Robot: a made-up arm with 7 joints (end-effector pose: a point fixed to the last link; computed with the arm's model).
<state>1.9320 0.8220 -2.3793 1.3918 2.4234 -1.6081 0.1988</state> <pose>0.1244 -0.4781 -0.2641 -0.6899 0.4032 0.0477</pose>
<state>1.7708 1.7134 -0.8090 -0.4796 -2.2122 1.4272 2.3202</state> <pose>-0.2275 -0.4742 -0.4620 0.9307 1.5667 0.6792</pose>
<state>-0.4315 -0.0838 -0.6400 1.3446 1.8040 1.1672 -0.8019</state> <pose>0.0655 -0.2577 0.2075 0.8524 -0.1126 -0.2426</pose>
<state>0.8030 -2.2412 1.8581 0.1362 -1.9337 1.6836 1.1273</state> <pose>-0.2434 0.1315 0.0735 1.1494 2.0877 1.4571</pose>
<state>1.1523 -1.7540 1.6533 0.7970 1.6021 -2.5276 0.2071</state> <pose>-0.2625 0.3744 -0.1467 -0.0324 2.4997 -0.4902</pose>
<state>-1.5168 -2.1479 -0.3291 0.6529 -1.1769 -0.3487 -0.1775</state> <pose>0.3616 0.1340 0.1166 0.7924 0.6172 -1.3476</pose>
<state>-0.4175 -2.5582 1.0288 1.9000 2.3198 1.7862 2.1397</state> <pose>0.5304 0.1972 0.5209 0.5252 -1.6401 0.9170</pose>
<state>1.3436 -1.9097 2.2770 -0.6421 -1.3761 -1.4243 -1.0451</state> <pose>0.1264 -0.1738 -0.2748 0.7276 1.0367 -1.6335</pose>
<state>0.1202 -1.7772 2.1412 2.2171 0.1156 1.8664 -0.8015</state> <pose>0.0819 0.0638 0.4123 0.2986 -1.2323 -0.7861</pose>
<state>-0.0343 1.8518 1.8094 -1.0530 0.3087 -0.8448 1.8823</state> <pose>0.0212 -0.7524 -0.1873 -0.3260 -0.2217 -1.8026</pose>
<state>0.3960 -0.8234 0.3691 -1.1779 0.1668 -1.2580 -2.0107</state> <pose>-0.1443 0.3270 0.2216 -1.6135 -0.9770 -0.7523</pose>
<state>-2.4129 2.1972 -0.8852 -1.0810 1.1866 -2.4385 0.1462</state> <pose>-0.4575 -0.2484 0.1318 -0.4393 -1.4978 1.4447</pose>
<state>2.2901 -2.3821 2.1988 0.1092 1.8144 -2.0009 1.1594</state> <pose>-0.3364 0.3266 0.0858 1.5066 -0.5155 1.2048</pose>
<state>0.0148 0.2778 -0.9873 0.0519 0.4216 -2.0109 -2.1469</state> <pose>-0.0800 -0.2530 0.2942 -1.8200 -0.3581 -1.1289</pose>
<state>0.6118 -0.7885 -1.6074 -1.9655 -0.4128 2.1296 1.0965</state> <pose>-0.3870 0.0228 0.6230 0.5063 3.0198 0.6881</pose>
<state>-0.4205 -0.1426 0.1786 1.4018 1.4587 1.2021 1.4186</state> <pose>-0.1103 -0.3041 0.3371 2.9171 -0.5702 0.6887</pose>
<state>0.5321 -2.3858 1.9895 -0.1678 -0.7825 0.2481 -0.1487</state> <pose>0.2701 -0.1858 0.2350 2.6067 0.1032 1.2326</pose>
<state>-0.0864 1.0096 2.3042 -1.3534 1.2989 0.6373 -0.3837</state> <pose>-0.0483 -0.2792 -0.3871 -1.0414 -1.4868 1.8439</pose>
